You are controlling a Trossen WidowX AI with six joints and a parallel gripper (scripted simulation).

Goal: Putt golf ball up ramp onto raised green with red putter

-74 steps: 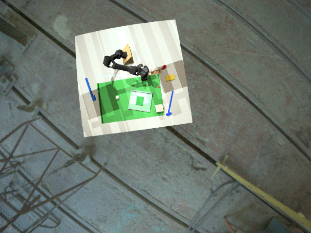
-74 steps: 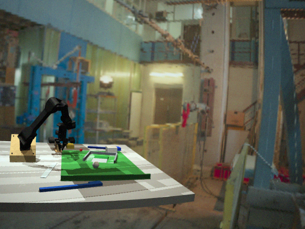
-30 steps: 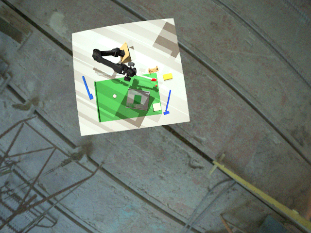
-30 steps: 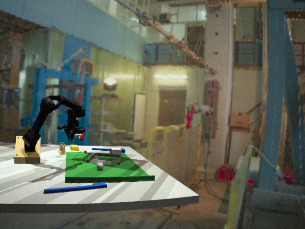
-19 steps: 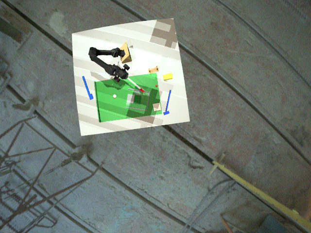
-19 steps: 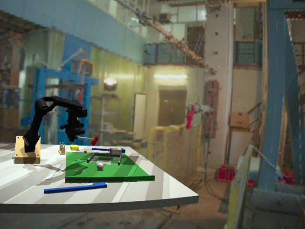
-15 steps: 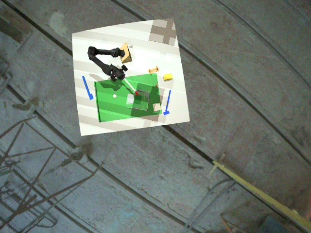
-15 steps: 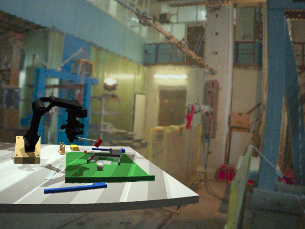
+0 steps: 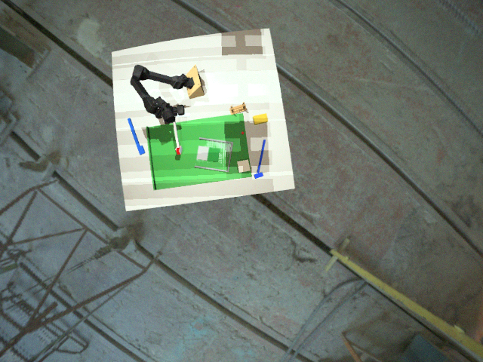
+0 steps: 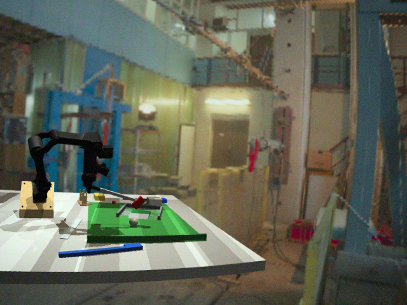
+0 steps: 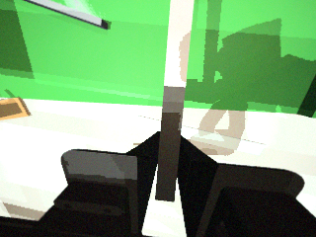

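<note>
Now: gripper tip 120 mm short of the red putter and 20 mm to the left of it. Round my gripper tip: golf ball (190 mm ahead, 70 mm to the right, 120 mm below); wooden stand (40 mm ahead, 440 mm to the left, 110 mm below); small red marker (220 mm ahead, 410 mm to the left, 130 mm below).
</note>
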